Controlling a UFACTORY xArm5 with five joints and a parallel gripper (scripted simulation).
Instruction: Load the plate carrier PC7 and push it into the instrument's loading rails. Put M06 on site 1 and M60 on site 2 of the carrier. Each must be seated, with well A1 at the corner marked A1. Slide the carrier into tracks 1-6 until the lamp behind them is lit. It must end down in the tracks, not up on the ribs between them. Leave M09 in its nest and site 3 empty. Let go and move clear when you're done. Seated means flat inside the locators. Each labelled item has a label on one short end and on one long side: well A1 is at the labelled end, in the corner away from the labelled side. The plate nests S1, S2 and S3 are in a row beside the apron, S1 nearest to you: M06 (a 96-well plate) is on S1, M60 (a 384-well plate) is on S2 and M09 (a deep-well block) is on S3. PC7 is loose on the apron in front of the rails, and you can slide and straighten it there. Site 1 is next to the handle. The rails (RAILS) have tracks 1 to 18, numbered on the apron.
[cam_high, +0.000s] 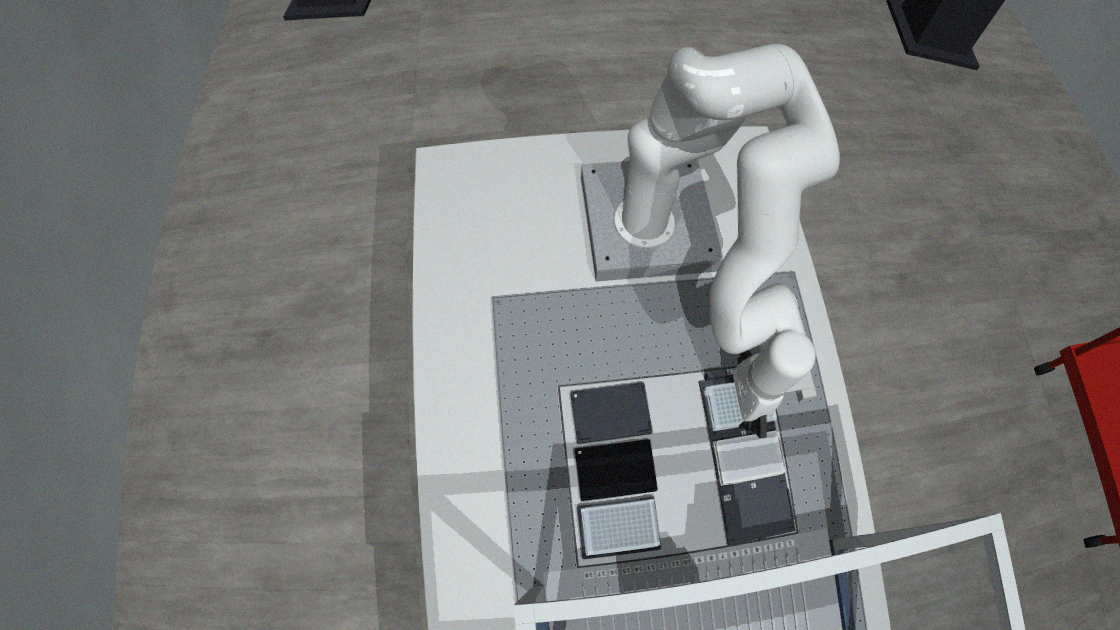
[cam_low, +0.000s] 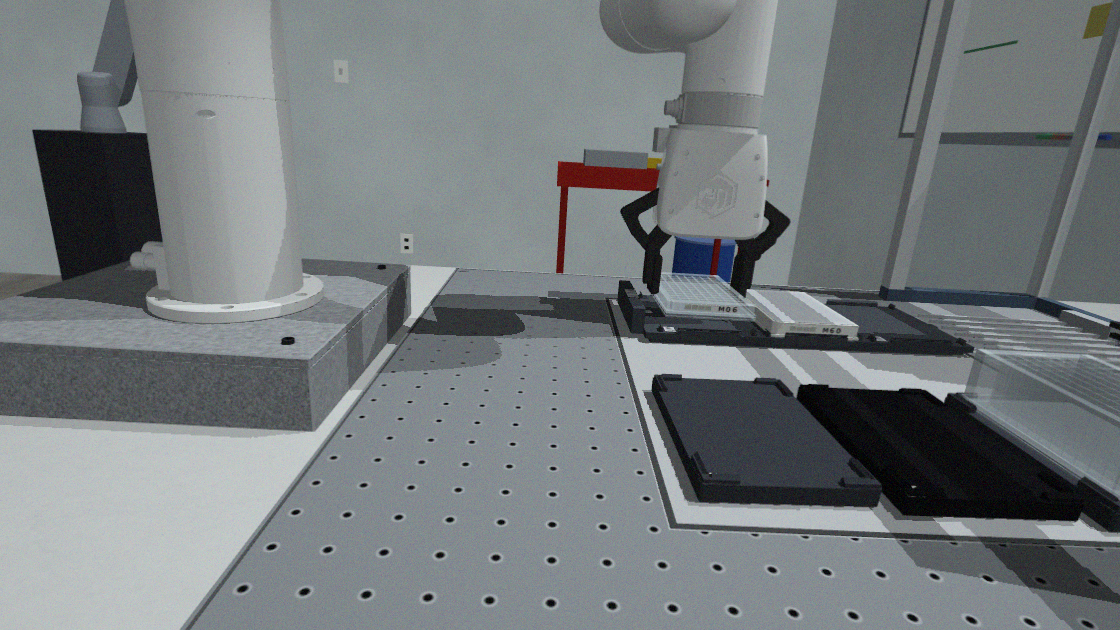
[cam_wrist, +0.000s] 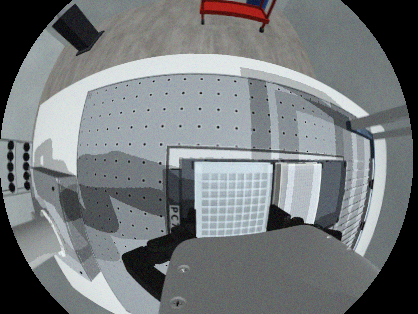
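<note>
My hand is 10 cm short of the plate carrier PC7, 3 cm above it and 2 cm to the right of it. Also, from my hand: plate nest S1 (25 cm to the right, 4 cm below, 3 cm ahead); plate M06 (1 cm below); plate nest S2 (23 cm to the right, 14 cm ahead, 4 cm below).
</note>
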